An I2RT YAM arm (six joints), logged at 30 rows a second.
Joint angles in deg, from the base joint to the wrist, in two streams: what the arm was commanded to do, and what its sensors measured. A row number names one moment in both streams.
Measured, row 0: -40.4 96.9 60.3 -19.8 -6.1 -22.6
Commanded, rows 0 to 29: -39.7 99.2 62.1 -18.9 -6.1 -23.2; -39.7 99.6 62.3 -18.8 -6.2 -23.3; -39.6 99.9 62.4 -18.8 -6.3 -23.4; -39.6 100.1 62.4 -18.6 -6.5 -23.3; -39.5 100.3 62.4 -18.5 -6.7 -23.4; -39.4 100.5 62.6 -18.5 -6.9 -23.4; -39.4 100.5 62.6 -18.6 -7.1 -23.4; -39.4 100.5 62.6 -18.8 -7.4 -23.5; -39.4 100.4 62.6 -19.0 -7.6 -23.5; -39.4 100.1 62.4 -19.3 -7.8 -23.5; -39.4 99.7 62.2 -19.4 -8.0 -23.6; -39.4 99.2 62.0 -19.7 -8.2 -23.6; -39.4 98.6 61.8 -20.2 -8.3 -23.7; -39.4 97.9 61.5 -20.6 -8.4 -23.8; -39.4 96.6 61.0 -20.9 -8.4 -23.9; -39.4 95.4 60.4 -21.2 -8.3 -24.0; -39.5 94.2 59.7 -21.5 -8.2 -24.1; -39.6 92.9 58.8 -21.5 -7.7 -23.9; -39.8 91.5 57.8 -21.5 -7.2 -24.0; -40.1 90.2 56.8 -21.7 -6.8 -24.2; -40.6 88.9 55.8 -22.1 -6.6 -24.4; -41.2 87.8 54.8 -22.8 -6.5 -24.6; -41.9 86.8 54.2 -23.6 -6.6 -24.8; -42.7 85.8 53.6 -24.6 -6.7 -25.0; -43.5 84.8 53.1 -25.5 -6.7 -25.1; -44.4 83.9 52.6 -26.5 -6.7 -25.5; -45.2 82.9 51.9 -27.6 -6.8 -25.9; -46.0 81.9 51.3 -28.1 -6.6 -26.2; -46.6 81.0 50.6 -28.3 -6.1 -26.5; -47.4 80.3 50.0 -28.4 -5.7 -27.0
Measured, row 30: -45.0 83.6 52.5 -24.2 -6.7 -24.9
